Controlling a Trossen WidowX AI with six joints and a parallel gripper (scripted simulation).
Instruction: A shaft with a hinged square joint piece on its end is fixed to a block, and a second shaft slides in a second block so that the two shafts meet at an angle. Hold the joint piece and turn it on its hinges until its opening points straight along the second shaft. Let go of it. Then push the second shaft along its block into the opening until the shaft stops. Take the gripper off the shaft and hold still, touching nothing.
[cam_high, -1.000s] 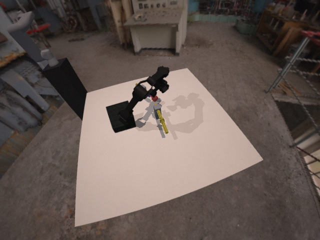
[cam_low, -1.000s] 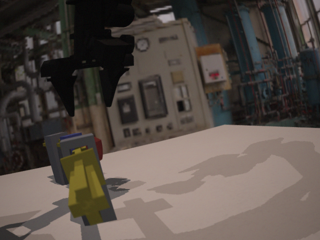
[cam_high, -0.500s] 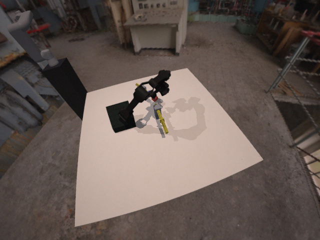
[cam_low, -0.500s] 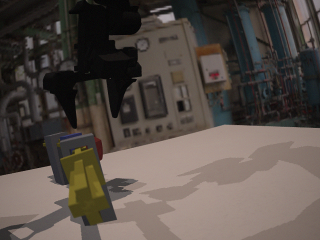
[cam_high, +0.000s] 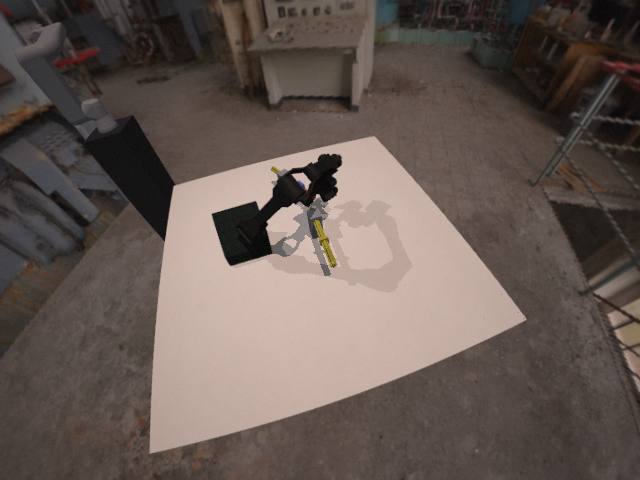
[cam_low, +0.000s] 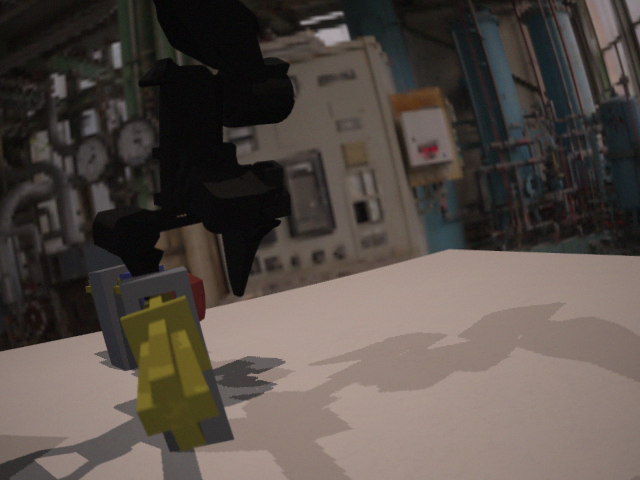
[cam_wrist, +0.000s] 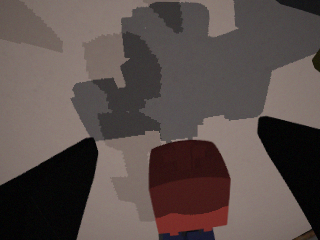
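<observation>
The dark red joint piece lies 3 cm to the left of my gripper tip, 2 cm behind it and 1 cm above it.
</observation>
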